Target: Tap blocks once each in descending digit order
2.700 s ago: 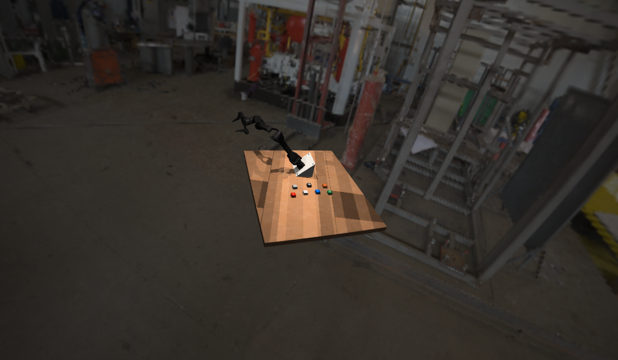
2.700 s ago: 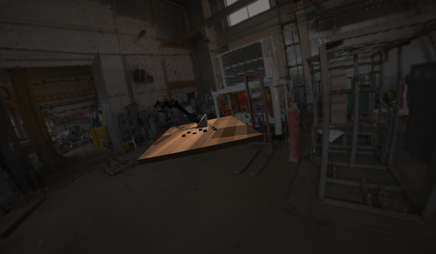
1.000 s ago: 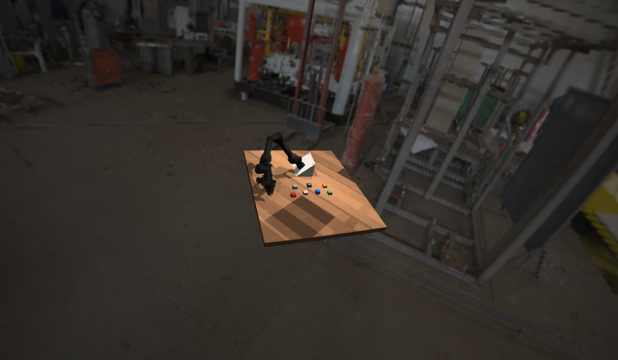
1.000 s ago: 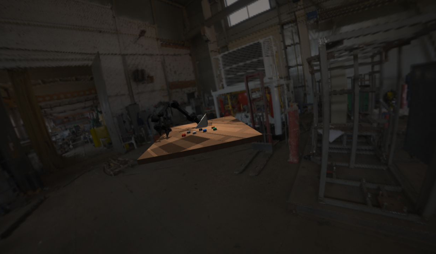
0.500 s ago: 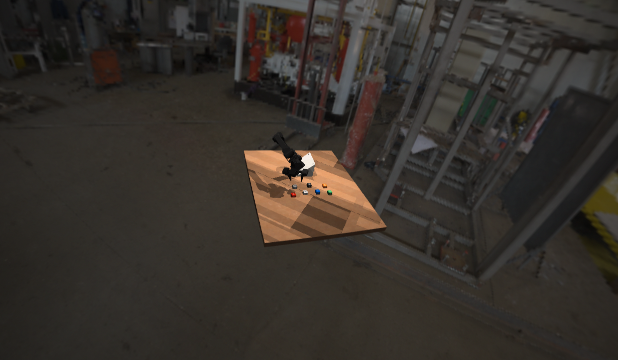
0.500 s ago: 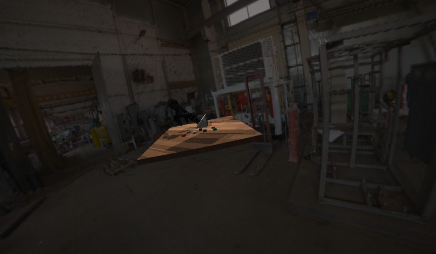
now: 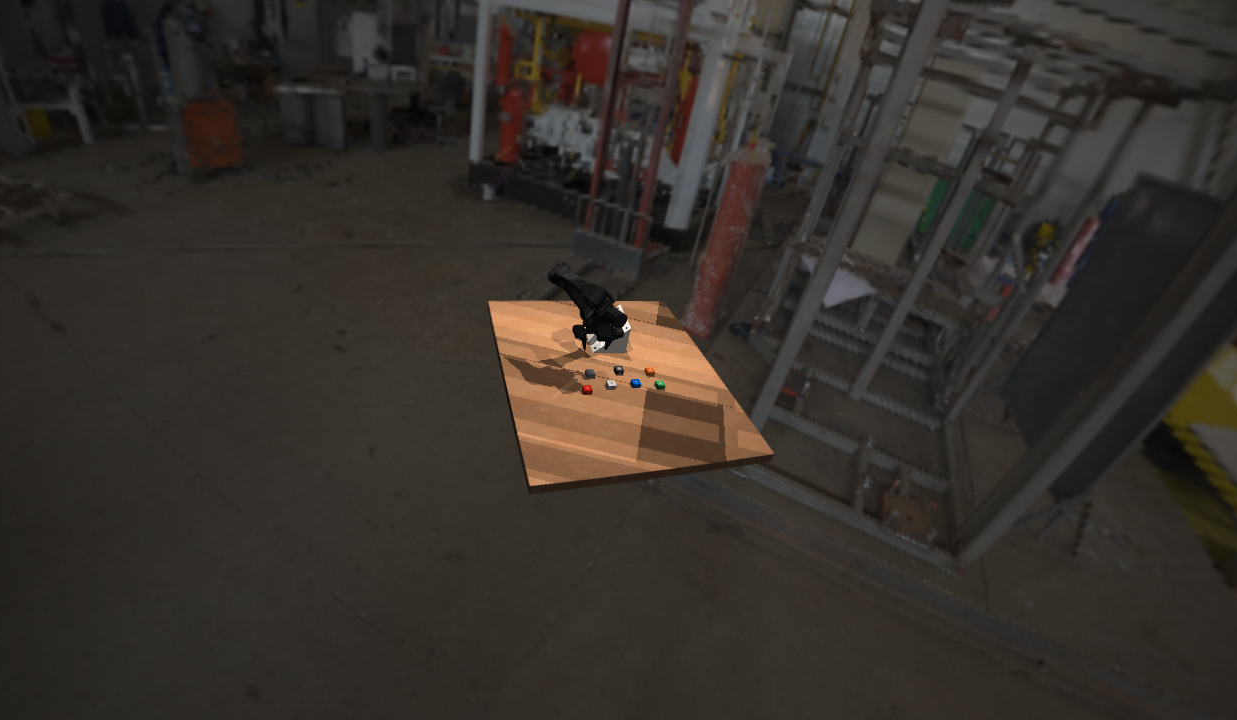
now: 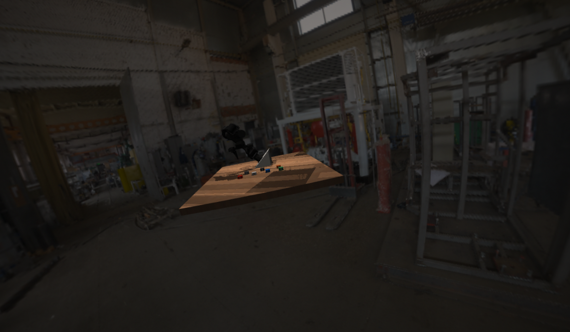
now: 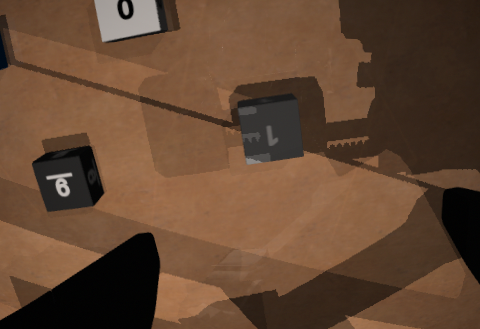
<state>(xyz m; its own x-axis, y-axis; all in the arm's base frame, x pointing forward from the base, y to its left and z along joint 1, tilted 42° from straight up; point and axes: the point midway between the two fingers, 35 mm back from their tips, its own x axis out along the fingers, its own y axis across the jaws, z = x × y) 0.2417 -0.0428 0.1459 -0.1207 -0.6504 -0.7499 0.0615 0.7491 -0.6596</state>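
Right now the black block is 10 mm behind my gripper tip, 130 mm to the left of it and 120 mm below it. Also, from my gripper tip: grey block (120 mm below); then white block (80 mm ahead, 60 mm to the left, 120 mm below); then red block (90 mm ahead, 40 mm to the right, 120 mm below).
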